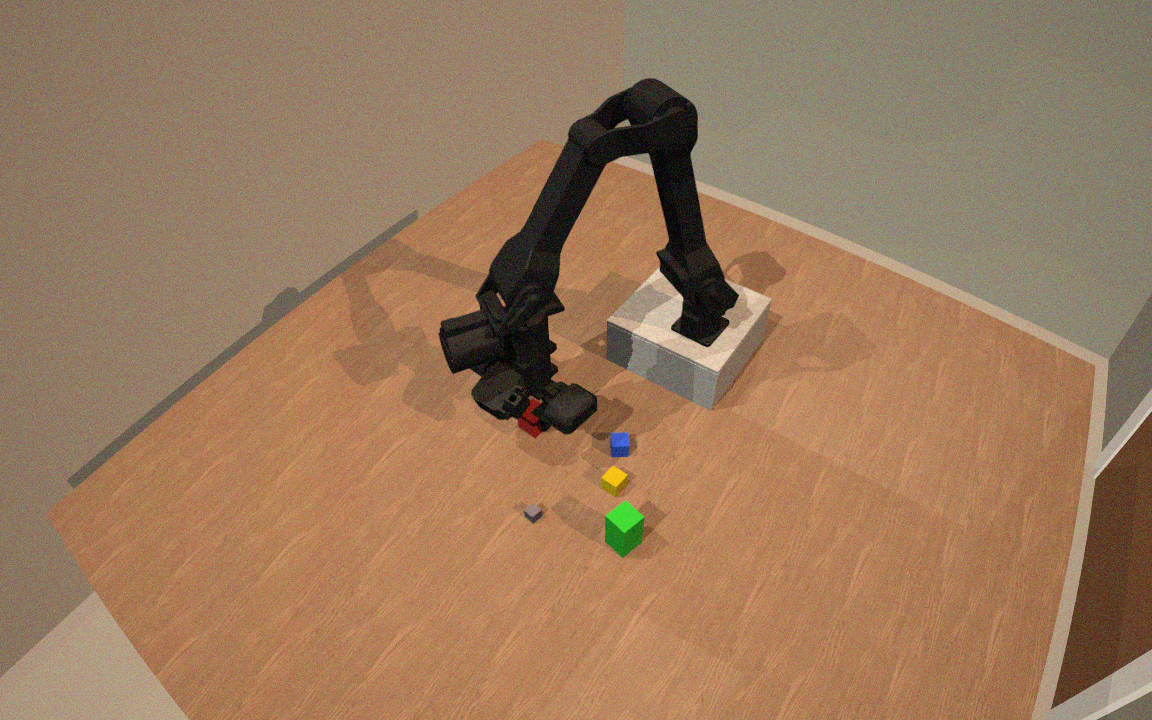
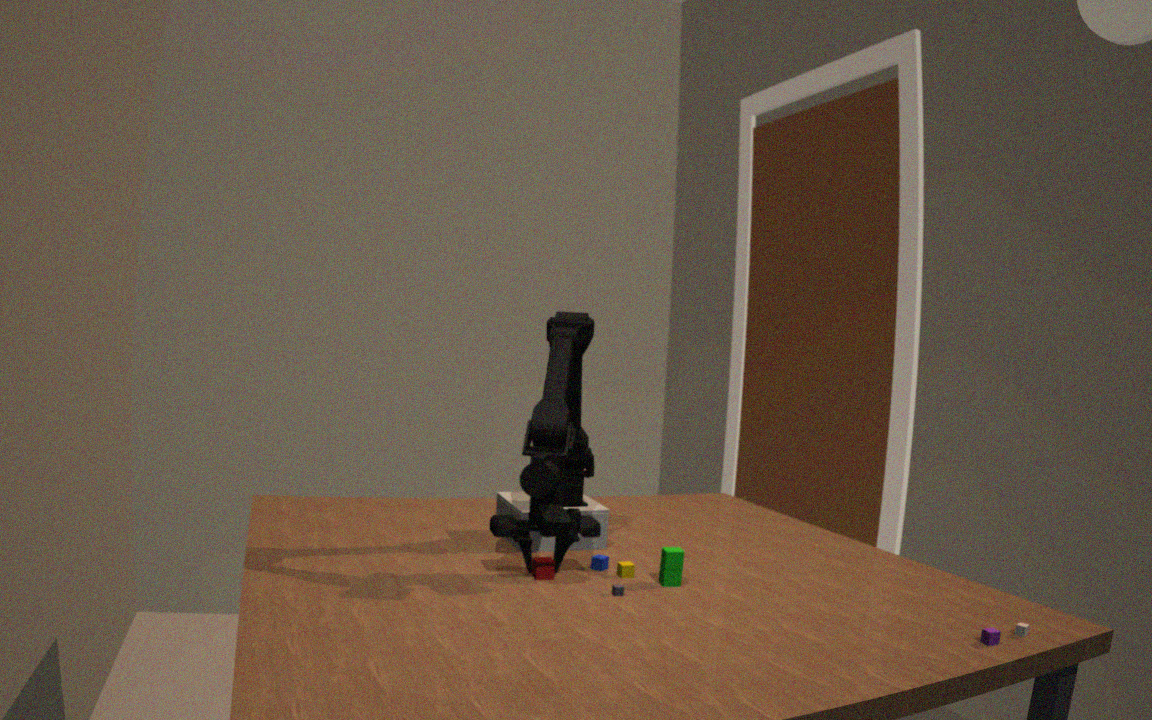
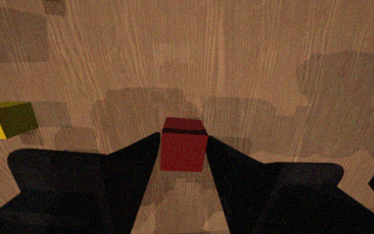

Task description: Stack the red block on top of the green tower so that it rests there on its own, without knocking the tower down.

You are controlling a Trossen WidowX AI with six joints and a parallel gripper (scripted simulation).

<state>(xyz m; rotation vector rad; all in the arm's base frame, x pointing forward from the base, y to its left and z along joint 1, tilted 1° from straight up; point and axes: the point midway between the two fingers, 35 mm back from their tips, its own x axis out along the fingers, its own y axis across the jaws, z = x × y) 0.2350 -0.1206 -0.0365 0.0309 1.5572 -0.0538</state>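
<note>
The yellow cube lies 150 mm to the left of my gripper tip and 20 mm ahead of it. The rest, counted from my gripper tip: small grey cube 120 mm ahead, 100 mm to the left; red block 10 mm above; blue cube 120 mm to the left, 40 mm behind.
</note>
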